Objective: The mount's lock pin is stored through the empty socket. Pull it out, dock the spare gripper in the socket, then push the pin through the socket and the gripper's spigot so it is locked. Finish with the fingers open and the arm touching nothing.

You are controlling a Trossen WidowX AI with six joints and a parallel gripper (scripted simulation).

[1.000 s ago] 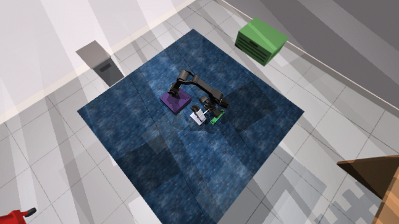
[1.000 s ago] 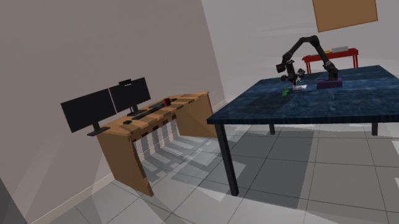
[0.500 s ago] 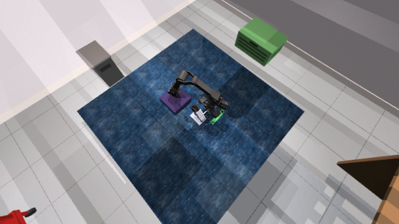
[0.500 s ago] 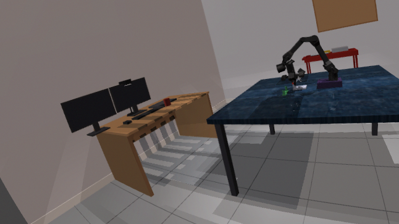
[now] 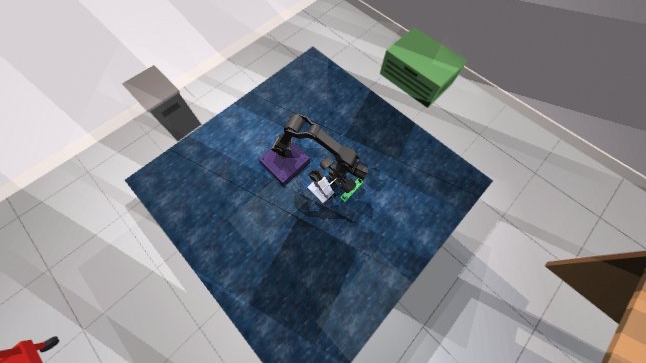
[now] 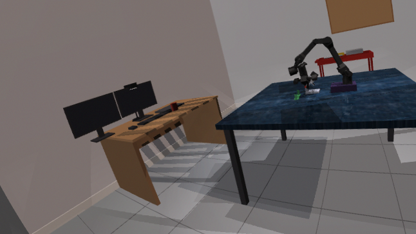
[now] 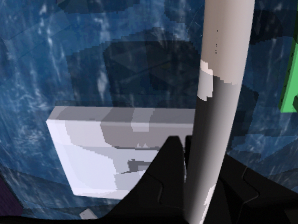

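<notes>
The mount lies 60 mm to the right of my gripper tip and 10 mm behind it. Round my gripper tip: spare gripper: 70 mm above, 50 mm to the right, 30 mm behind; then green rest: 80 mm ahead, 50 mm to the left, 30 mm below.
</notes>
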